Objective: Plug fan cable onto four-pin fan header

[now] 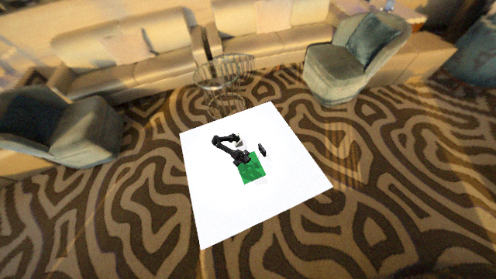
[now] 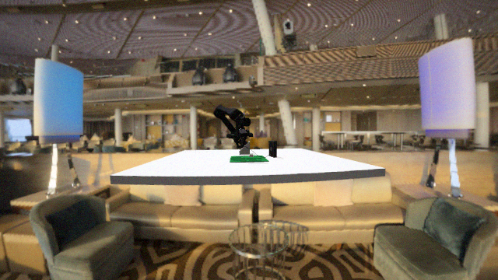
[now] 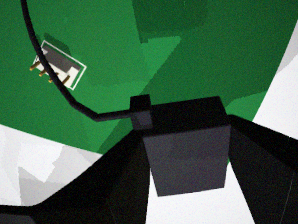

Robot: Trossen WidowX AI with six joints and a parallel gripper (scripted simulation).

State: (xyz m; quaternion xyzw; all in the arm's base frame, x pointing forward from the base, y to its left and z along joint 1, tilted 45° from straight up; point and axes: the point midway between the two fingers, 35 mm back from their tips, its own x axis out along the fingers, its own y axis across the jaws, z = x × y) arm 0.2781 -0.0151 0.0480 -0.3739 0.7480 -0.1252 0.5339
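The four-pin fan header lies 2 cm behind my gripper tip, 8 cm to the left of it and 8 cm below it. Round my gripper tip: green board: 6 cm ahead, 5 cm to the left, 9 cm below; black fan plug: 1 cm behind; fan: 4 cm behind, 23 cm to the left, 2 cm below.
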